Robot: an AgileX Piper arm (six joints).
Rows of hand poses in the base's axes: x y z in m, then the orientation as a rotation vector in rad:
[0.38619, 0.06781, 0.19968, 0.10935, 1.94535, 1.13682]
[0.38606, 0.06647, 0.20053, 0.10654, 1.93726, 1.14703]
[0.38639, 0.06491, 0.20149, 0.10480, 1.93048, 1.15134]
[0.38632, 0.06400, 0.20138, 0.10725, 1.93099, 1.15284]
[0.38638, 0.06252, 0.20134, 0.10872, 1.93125, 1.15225]
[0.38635, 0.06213, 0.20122, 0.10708, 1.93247, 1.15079]
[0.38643, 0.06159, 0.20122, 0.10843, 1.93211, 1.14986]
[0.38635, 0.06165, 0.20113, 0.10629, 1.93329, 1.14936]
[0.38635, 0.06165, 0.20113, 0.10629, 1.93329, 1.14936]
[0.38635, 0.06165, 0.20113, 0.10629, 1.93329, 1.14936]
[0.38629, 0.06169, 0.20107, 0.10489, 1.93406, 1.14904]
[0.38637, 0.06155, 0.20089, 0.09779, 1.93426, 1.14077]
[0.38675, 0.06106, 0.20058, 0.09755, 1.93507, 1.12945]
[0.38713, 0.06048, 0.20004, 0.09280, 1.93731, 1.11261]
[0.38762, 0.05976, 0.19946, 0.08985, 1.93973, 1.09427]
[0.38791, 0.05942, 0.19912, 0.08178, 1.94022, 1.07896]
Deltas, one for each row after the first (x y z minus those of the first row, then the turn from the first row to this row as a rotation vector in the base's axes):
[-0.00013, -0.00134, 0.00085, 0.00830, -0.00525, 0.00434]
[0.00020, -0.00290, 0.00181, 0.01276, -0.01047, 0.00545]
[0.00013, -0.00381, 0.00170, 0.01439, -0.00870, 0.00489]
[0.00019, -0.00529, 0.00166, 0.01443, -0.00806, 0.00377]
[0.00016, -0.00568, 0.00154, 0.01252, -0.00807, 0.00441]
[0.00024, -0.00622, 0.00154, 0.01251, -0.00807, 0.00300]
[0.00016, -0.00616, 0.00145, 0.01105, -0.00806, 0.00442]
[0.00016, -0.00616, 0.00145, 0.01105, -0.00806, 0.00442]
[0.00016, -0.00616, 0.00145, 0.01105, -0.00806, 0.00442]
[0.00010, -0.00612, 0.00139, 0.01010, -0.00805, 0.00535]
[0.00018, -0.00626, 0.00121, 0.00229, -0.01275, 0.00552]
[0.00056, -0.00675, 0.00090, -0.00533, -0.01502, 0.00015]
[0.00094, -0.00733, 0.00036, -0.01856, -0.01918, -0.00480]
[0.00143, -0.00805, -0.00022, -0.03223, -0.02278, -0.01153]
[0.00172, -0.00839, -0.00056, -0.04511, -0.02919, -0.01415]

